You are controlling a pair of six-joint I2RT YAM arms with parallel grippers.
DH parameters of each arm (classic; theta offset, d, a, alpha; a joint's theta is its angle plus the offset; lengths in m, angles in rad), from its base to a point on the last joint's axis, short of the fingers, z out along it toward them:
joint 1: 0 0.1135 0.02 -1.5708
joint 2: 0 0 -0.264 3.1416
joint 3: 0.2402 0 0.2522 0
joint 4: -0.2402 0 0.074 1.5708
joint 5: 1.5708 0 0 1.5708
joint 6: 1.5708 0.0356 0 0
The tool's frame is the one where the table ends.
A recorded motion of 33 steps. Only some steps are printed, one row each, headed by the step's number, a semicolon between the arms.
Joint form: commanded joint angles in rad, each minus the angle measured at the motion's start. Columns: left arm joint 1, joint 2, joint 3, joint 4, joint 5, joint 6; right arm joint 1, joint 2, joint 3, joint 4, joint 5, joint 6.
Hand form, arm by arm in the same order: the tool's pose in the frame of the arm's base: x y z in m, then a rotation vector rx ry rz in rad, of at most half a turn. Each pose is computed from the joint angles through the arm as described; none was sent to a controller.
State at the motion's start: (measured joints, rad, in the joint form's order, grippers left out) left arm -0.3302 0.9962 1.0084 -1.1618 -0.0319 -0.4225; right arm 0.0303 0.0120 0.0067 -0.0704 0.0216 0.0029
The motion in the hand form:
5: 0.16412 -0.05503 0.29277 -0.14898 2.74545 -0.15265; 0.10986 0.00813 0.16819 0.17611 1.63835 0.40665
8: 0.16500 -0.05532 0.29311 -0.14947 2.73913 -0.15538; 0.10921 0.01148 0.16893 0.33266 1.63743 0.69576
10: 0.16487 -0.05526 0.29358 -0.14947 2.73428 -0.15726; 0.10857 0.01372 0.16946 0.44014 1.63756 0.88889
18: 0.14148 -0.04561 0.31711 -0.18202 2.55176 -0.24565; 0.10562 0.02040 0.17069 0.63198 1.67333 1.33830
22: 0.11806 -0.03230 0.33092 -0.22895 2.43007 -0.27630; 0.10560 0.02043 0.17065 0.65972 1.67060 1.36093
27: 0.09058 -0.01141 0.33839 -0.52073 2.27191 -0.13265; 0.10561 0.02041 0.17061 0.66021 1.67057 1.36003
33: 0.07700 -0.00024 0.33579 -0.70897 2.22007 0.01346; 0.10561 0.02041 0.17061 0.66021 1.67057 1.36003
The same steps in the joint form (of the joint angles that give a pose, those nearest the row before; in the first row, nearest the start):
5: -0.0023 0.0332 -0.0038 0.0168 -0.0118 -0.0096; 0.0034 -0.0066 -0.0012 0.0083 -0.1461 0.3620
8: -0.0023 0.0343 -0.0031 0.0237 -0.0122 -0.0099; 0.0034 -0.0064 -0.0012 0.0149 -0.2422 0.6405
10: -0.0023 0.0320 -0.0031 0.0263 -0.0126 -0.0099; 0.0034 -0.0065 -0.0011 0.0194 -0.3079 0.8282
18: 0.0076 -0.1179 -0.0019 0.0633 -0.0130 -0.0286; 0.0035 -0.0065 -0.0011 0.0298 -0.5138 1.2264
22: 0.0500 -0.2407 -0.0023 0.0591 -0.0133 -0.0286; 0.0034 -0.0064 -0.0011 0.0294 -0.5150 1.2573
27: 0.1202 -0.3624 -0.0023 0.0099 -0.1869 -0.1465; 0.0034 -0.0065 -0.0011 0.0290 -0.5142 1.2570
33: 0.1712 -0.3986 -0.0023 -0.0668 -0.3106 -0.2186; 0.0034 -0.0065 -0.0011 0.0290 -0.5142 1.2570

